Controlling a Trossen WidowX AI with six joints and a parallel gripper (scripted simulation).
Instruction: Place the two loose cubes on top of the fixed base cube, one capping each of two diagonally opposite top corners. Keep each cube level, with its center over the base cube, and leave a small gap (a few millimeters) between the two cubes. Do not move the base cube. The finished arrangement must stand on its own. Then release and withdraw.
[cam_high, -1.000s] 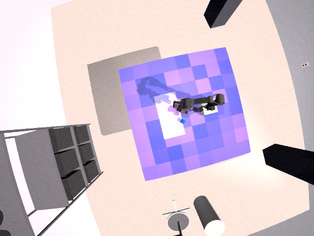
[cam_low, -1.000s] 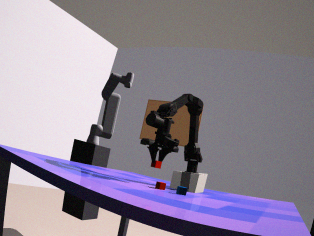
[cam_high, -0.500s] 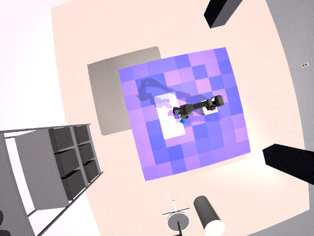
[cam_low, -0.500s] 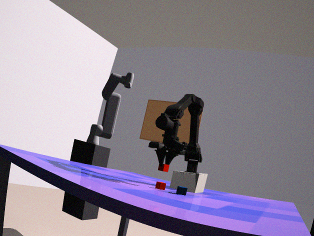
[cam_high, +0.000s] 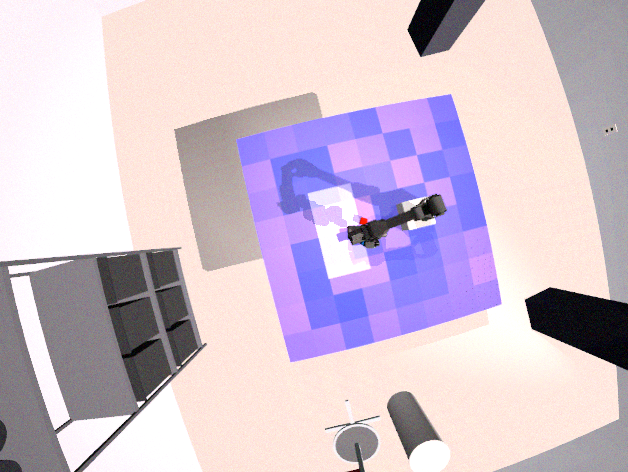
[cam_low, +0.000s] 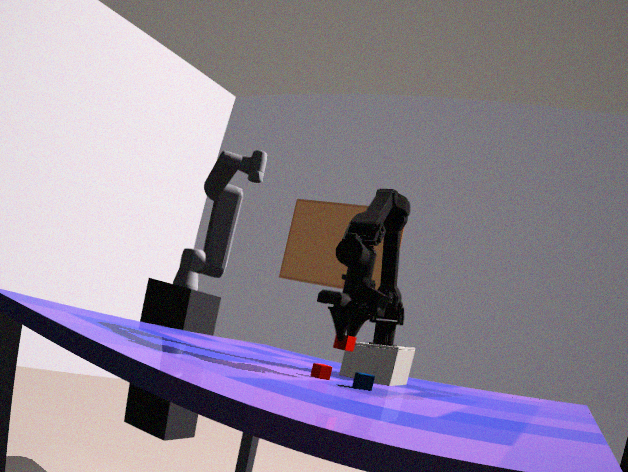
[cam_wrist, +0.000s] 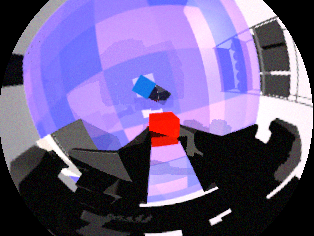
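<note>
The blue cube lies 8 cm below my gripper tip, 6 cm to the left of it and 1 cm behind it.
</note>
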